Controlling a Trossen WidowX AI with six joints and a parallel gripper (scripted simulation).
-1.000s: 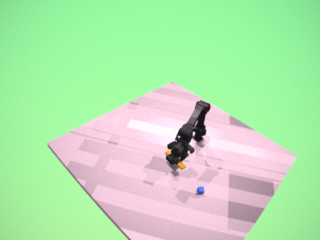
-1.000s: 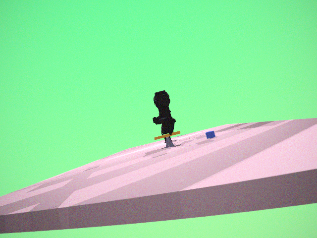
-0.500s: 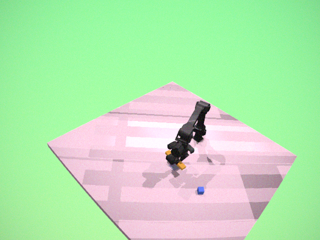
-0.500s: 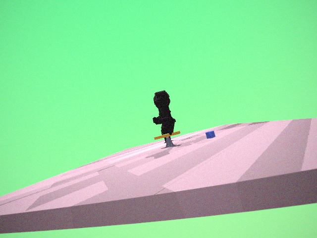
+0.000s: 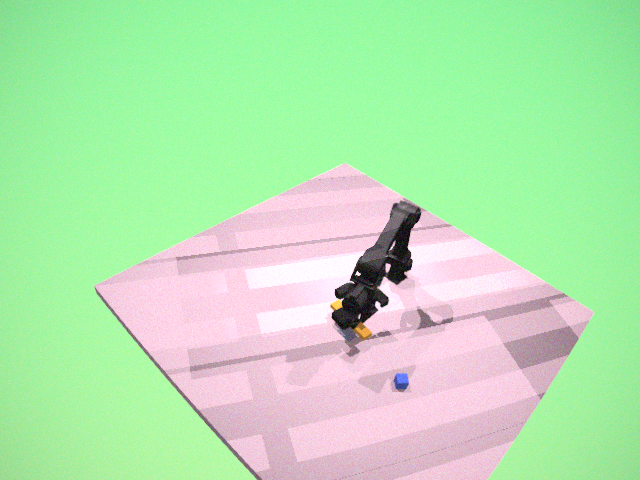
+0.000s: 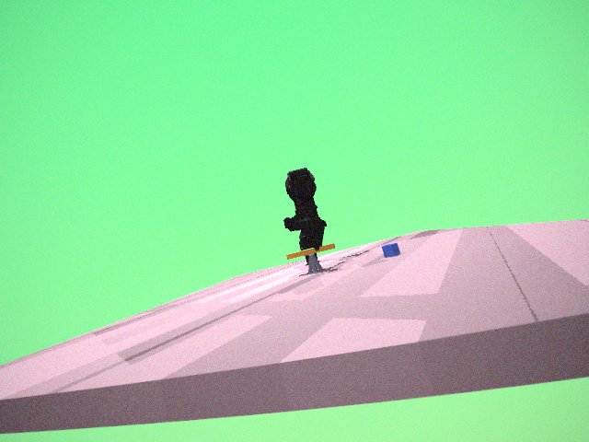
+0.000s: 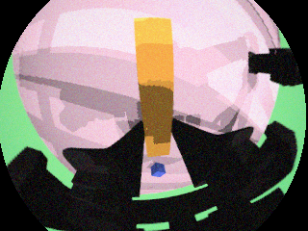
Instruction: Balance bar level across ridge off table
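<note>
Right now my gripper tip is 3 cm to the left of the orange bar. From my gripper tip the other things lie so: small blue cube (21 cm to the left, 5 cm below, 2 cm ahead).
</note>
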